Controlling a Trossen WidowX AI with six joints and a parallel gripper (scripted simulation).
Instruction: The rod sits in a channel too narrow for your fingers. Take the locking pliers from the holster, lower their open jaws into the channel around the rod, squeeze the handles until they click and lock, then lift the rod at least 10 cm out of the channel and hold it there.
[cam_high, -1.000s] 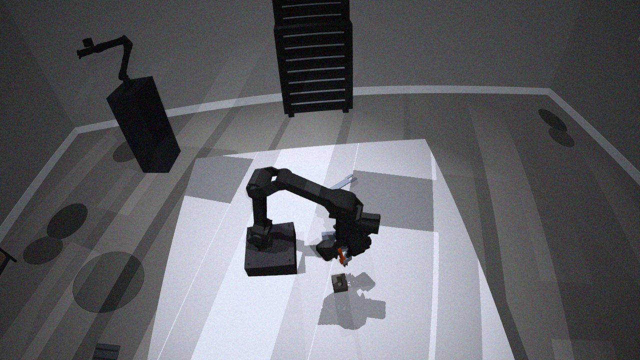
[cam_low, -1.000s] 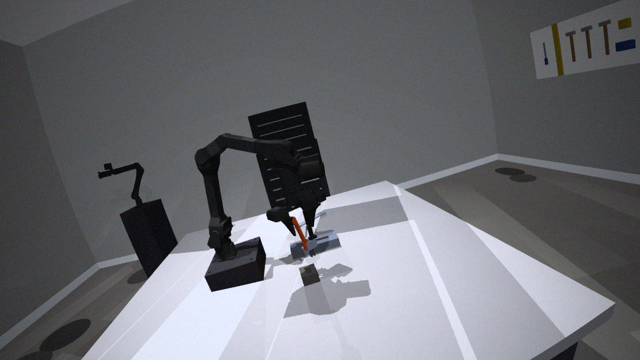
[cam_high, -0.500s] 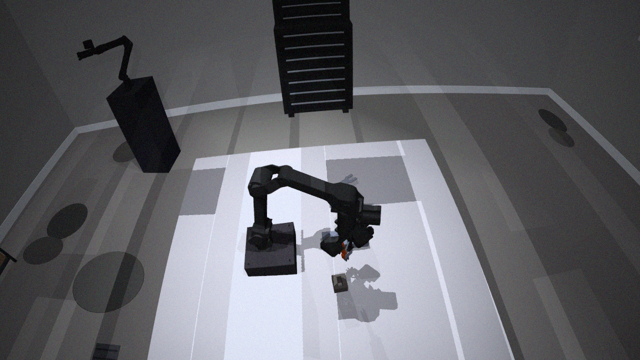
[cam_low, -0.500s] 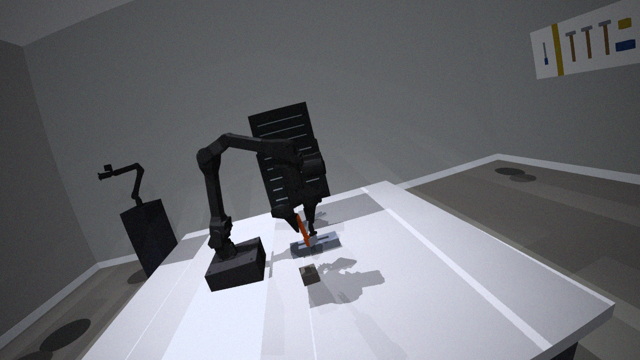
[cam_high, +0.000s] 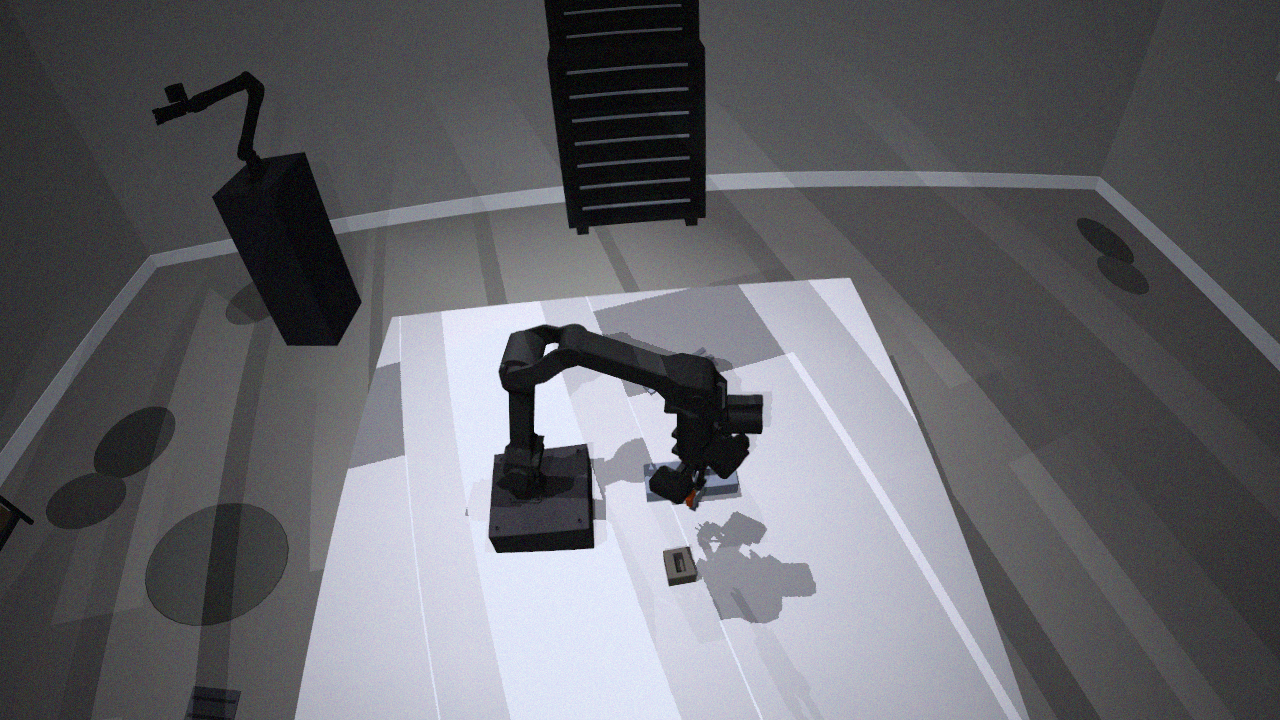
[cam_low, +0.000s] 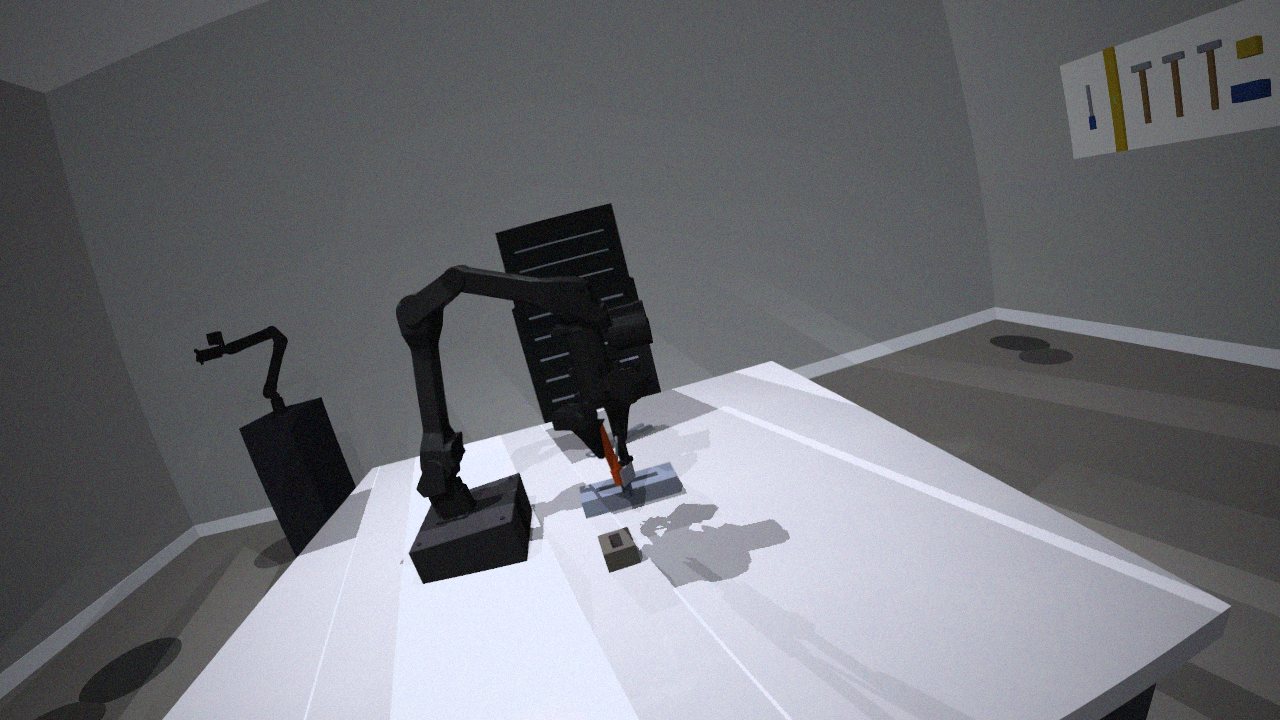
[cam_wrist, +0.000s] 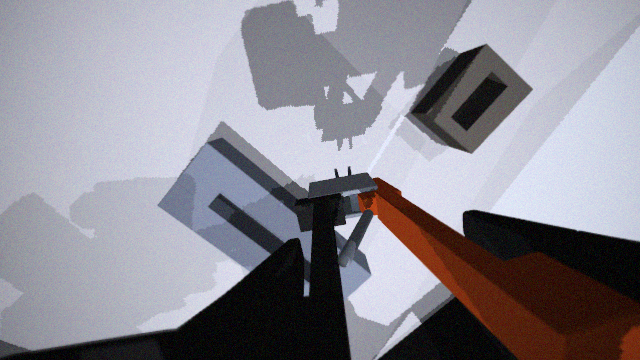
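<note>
My gripper tip is 1 cm past the channel block, 9 cm to the right of it and 12 cm above it. Round my gripper tip: thin grey plate (2 cm behind, 42 cm to the left, 14 cm below); tan holster (2 cm behind, 11 cm to the right, 13 cm below).
</note>
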